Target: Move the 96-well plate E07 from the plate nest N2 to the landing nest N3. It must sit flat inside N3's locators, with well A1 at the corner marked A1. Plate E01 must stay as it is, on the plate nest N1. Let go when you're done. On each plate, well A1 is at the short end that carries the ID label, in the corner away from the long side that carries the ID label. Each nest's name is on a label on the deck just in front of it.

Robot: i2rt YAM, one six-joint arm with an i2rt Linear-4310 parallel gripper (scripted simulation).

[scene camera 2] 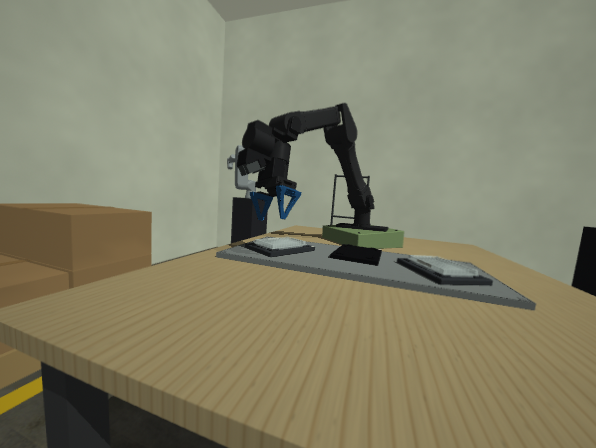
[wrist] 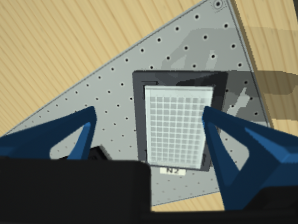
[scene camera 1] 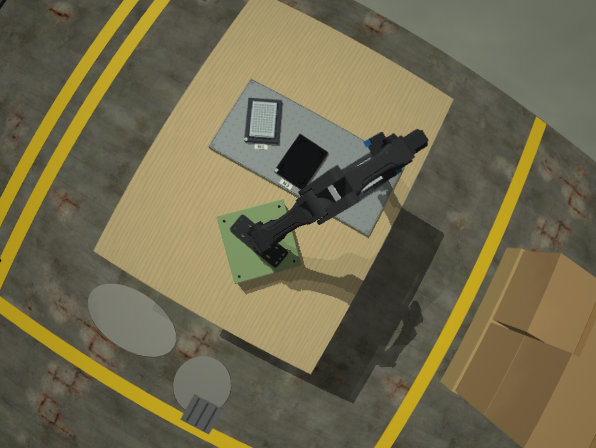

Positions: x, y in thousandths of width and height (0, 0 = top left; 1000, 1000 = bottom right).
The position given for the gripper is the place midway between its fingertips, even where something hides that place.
Observation:
In view: the gripper (scene camera 2: 456, 490) and a black nest N2 (wrist: 549, 350).
The gripper is seen too in the wrist view (wrist: 502, 502).

